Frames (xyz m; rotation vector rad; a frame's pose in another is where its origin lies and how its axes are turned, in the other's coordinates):
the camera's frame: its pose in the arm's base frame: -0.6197 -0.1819 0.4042 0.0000 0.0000 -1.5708
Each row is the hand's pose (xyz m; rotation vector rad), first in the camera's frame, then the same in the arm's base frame.
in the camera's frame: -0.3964 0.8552 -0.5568 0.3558 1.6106 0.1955
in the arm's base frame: 0.2355 0.2145 -0.1526 1.4701 0.9381 -0.9884
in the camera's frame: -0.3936 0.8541 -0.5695 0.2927 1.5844 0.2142
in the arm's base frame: 0.2344 0.2117 -0.1653 1.4013 0.9643 -0.9890
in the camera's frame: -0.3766 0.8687 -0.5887 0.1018 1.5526 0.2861
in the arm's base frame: 0.2490 0.1947 -0.1845 1.2249 1.0742 -0.9464
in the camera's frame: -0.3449 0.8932 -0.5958 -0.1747 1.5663 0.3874
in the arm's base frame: 0.2735 0.1630 -0.1916 1.0156 1.2706 -0.8415
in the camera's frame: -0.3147 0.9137 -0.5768 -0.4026 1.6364 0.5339
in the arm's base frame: 0.2940 0.1328 -0.1726 0.8797 1.4539 -0.6531
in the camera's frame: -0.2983 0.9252 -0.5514 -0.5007 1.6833 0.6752
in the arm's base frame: 0.3055 0.1164 -0.1472 0.8252 1.5239 -0.4862
